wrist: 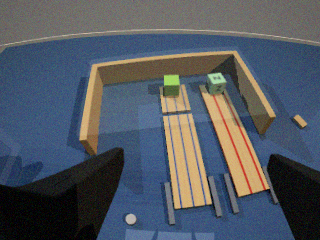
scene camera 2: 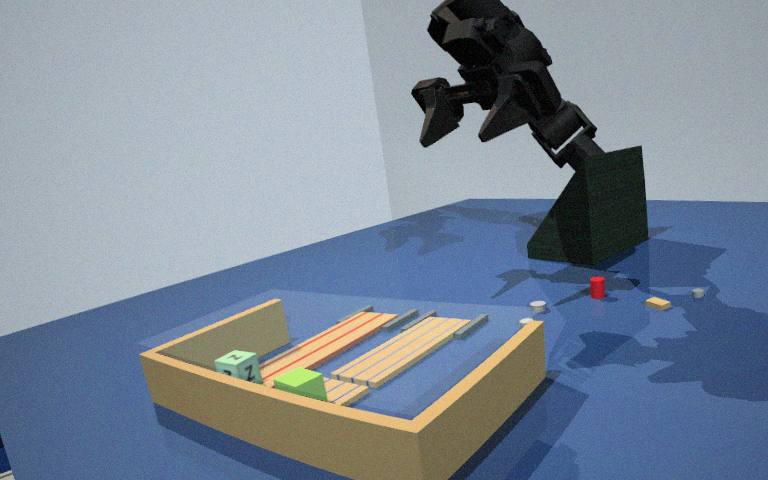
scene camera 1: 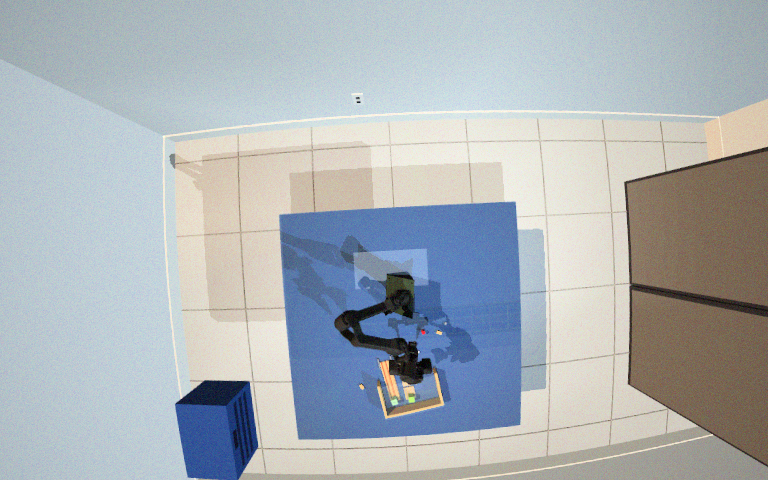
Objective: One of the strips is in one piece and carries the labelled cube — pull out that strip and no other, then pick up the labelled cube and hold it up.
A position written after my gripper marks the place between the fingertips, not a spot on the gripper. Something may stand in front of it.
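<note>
Nothing is in the grasp of my gripper (scene camera 2: 450, 141), which is open. I see the gripper (wrist: 197, 159) in the wrist view too.
</note>
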